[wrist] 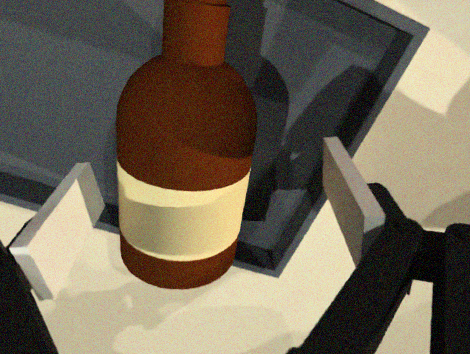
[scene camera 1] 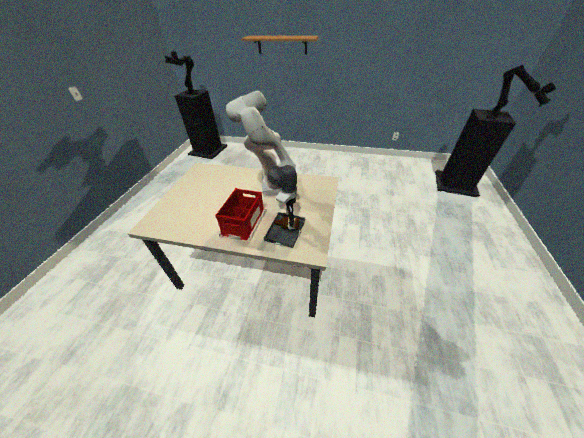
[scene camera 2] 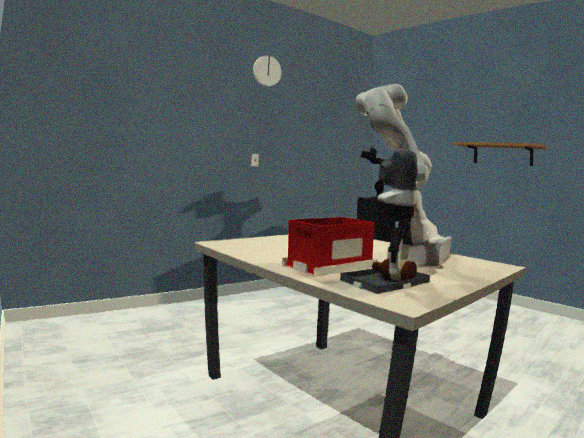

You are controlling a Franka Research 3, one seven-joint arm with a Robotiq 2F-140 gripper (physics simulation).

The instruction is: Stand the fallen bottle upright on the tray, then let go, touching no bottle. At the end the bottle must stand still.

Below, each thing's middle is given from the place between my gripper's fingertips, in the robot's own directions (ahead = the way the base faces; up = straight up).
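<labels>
Counted from my hand: dark tray [wrist: 306,73], 4 cm below, 4 cm ahead, 2 cm to the right; brown bottle [wrist: 186,121], 2 cm ahead, 1 cm to the right.
</labels>
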